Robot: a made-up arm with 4 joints.
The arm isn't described. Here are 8 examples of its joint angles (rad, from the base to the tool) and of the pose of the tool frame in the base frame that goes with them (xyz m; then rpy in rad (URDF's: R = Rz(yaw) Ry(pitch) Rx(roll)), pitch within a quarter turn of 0, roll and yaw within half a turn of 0).
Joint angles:
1: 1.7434 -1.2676 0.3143 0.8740
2: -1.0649 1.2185 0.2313 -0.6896
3: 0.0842 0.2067 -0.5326 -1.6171
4: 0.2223 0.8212 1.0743 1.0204
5: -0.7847 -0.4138 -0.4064 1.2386
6: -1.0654 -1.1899 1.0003 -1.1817
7: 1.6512 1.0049 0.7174 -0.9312
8: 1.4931 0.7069 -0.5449 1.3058
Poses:
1: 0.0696 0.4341 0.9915 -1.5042 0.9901 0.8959
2: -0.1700 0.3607 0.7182 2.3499 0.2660 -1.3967
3: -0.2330 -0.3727 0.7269 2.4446 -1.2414 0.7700
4: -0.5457 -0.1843 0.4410 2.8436 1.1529 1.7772
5: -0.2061 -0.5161 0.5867 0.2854 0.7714 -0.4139
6: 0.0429 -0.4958 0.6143 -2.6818 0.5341 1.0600
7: 0.0126 -0.3786 0.4518 2.5576 -0.3382 1.3946
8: 0.2354 -0.4180 0.5323 0.3374 -0.2703 0.5982
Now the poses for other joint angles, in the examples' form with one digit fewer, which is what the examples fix.
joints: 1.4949 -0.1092 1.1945 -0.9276
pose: 0.241 -0.194 0.790 2.445 0.648 1.923
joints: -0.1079 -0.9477 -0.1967 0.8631
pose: 0.357 -0.400 0.653 0.588 0.777 0.952
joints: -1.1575 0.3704 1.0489 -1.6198
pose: -0.386 0.004 0.771 -2.982 0.690 -1.166
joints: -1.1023 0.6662 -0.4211 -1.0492
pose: -0.317 0.144 0.803 2.218 -0.346 -0.820
